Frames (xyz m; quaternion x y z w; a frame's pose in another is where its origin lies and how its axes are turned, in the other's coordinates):
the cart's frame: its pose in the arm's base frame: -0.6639 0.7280 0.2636 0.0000 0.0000 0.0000 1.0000
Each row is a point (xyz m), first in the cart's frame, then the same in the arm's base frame.
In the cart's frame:
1: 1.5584 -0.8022 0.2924
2: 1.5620 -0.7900 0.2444
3: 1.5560 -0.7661 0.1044
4: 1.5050 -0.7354 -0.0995
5: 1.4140 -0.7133 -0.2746
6: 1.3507 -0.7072 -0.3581
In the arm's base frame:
1: 0.8945 -0.0742 0.5560
2: 0.8981 -0.0620 0.5080
3: 0.8921 -0.0381 0.3680
4: 0.8411 -0.0074 0.1641
5: 0.7501 0.0147 -0.0110
6: 0.6868 0.0208 -0.0945

